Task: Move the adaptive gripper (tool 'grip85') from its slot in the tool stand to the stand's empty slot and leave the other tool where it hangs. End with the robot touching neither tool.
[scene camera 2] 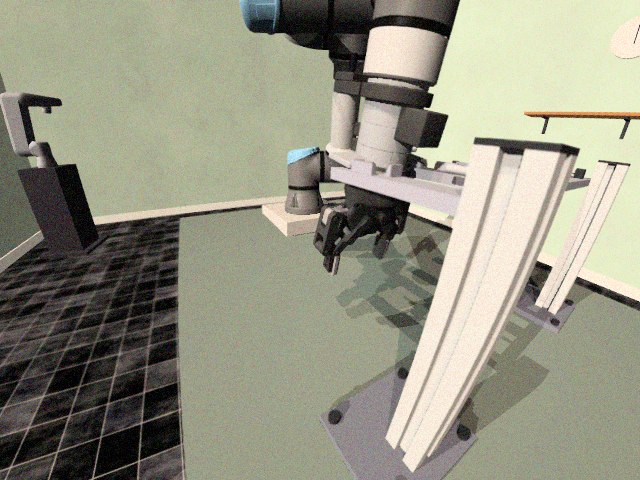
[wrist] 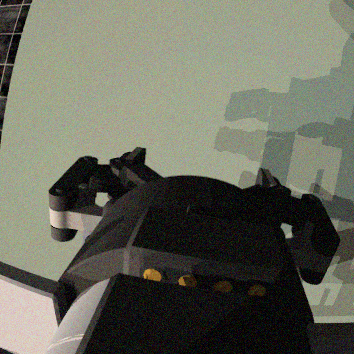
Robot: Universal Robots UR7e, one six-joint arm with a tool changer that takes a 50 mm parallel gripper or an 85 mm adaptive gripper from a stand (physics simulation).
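Frame: origin at the arm's base, x down, y right, z back, level; metres.
Seen in the pictures: arm's base, origin of the base link: [scene camera 2: 304, 209].
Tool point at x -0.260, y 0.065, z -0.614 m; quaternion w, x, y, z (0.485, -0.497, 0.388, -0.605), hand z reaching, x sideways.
Note:
Pixels of each thing's top centre, then the offset from my tool point to it. "spot": a spot on its surface instead.
- tool stand's pale crossbar, surface spot: [scene camera 2: 429, 193] spot: dx +0.026, dy +0.043, dz -0.129 m
- white post, surface spot: [scene camera 2: 480, 289] spot: dx +0.072, dy +0.032, dz -0.176 m
- bolted base plate, surface spot: [scene camera 2: 361, 439] spot: dx +0.294, dy +0.065, dz -0.143 m
- far post, surface spot: [scene camera 2: 584, 232] spot: dx +0.118, dy -0.422, dz -0.066 m
The adaptive gripper [scene camera 2: 357, 258] [wrist: 202, 167] is black, sits under the arm's wrist and points down. Its fingers are spread wide, with nothing between them. In the scene view its body passes down at the near end of the tool stand's pale crossbar [scene camera 2: 429, 193], and its fingers hang below the bar. The arm's light tool coupling [scene camera 2: 382, 129] stands directly above, at the bar. Whether the gripper's weight rests in the slot cannot be told. The other tool and the empty slot cannot be made out clearly; the near post hides part of the bar.
The stand's near white post [scene camera 2: 480, 289] rises from a bolted base plate [scene camera 2: 361, 439], with a far post [scene camera 2: 584, 232] behind at the right. The robot's base [scene camera 2: 302, 224] is behind the gripper. A dark pedestal [scene camera 2: 59, 206] with a device stands far left.

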